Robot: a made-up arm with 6 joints. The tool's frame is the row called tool. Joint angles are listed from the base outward.
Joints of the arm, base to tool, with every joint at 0 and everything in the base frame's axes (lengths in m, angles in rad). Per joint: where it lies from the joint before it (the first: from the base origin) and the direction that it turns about. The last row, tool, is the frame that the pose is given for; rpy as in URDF.
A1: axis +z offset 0 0 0.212
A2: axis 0 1 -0.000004 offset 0 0 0
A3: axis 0 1 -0.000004 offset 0.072 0 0.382
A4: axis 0 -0.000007 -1 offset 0.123 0 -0.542
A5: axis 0 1 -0.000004 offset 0 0 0
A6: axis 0 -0.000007 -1 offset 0.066 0 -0.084
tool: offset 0 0 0 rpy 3.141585 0 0
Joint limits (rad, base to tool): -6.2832..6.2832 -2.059..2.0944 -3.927..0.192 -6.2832..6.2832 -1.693..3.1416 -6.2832..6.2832
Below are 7 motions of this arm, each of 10 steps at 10 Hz.
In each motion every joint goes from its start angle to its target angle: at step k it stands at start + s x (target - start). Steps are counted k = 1, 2, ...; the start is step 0. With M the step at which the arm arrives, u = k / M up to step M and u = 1 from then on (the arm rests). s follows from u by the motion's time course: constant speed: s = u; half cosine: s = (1 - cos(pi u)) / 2; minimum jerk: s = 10 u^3 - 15 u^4 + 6 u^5.
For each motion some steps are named. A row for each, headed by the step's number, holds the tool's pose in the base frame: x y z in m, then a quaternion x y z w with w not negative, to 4 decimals.
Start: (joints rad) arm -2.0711 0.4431 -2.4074 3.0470 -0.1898 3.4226
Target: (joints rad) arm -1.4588 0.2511 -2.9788 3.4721 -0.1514 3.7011
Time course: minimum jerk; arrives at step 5
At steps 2, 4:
2: -0.2008 -0.6463 0.9384 0.2218 -0.4791 0.6319 0.5673
4: 0.0538 -0.3940 1.1353 0.1364 -0.2655 0.9069 0.2975

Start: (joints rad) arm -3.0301 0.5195 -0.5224 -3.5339 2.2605 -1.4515
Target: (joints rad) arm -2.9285 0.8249 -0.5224 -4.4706 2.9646 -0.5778
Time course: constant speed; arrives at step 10
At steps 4, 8, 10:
4: -0.4050 -0.1336 -0.0547 -0.2119 -0.2634 0.9382 0.0738
8: -0.3341 -0.1476 -0.0690 0.1974 0.1241 -0.9265 0.2955
10: -0.3011 -0.1444 -0.0735 0.1874 0.0363 -0.8636 0.4666

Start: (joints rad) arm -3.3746 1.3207 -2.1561 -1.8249 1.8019 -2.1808
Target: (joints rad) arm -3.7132 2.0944 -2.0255 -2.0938 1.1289 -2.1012
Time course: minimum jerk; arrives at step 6
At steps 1, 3, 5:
1: -0.8655 0.3117 -0.0766 -0.5668 0.1246 0.0017 0.8144
3: -0.6533 0.3550 -0.4263 -0.6877 -0.0738 -0.0790 0.7179
5: -0.3377 0.2629 -0.6746 -0.8162 -0.2118 -0.1664 0.5111

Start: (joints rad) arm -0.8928 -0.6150 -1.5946 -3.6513 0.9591 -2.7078
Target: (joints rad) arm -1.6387 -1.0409 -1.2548 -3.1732 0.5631 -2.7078
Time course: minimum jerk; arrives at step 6
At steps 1, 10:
1: 0.1689 -0.1985 1.0683 0.1169 0.1581 0.9066 0.3733
10: -0.0083 -0.1175 0.9809 0.0806 -0.1160 0.8088 0.5709

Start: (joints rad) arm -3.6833 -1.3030 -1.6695 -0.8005 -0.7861 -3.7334
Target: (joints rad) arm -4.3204 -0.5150 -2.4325 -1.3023 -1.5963 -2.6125
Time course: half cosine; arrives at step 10
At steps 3, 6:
3: 0.2685 -0.3213 0.9982 0.3011 -0.2836 0.5411 0.7322
6: 0.0941 -0.2880 1.0537 0.1950 -0.5478 0.4994 0.6422

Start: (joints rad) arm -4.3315 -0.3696 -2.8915 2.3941 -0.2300 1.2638
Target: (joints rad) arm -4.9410 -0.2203 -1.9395 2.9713 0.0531 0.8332
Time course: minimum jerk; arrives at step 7
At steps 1, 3, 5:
1: 0.1192 -0.1554 1.1953 0.0332 0.0759 0.9400 0.3311
3: 0.0276 0.0740 1.2058 -0.0804 0.1811 0.8923 0.4056
5: 0.0717 0.3906 1.0707 -0.1528 0.3635 0.7910 0.4678

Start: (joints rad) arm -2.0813 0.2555 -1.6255 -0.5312 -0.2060 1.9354
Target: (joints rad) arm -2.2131 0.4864 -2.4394 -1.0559 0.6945 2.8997
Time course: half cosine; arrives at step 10
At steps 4, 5, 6, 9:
4: -0.4045 -0.7212 0.7154 -0.2197 -0.7008 0.6440 0.2142
5: -0.4254 -0.7116 0.7529 -0.2877 -0.6765 0.6372 0.2312
6: -0.4451 -0.6959 0.7901 -0.3589 -0.6370 0.6347 0.2502
9: -0.4787 -0.6432 0.8652 -0.5039 -0.5018 0.6420 0.2866

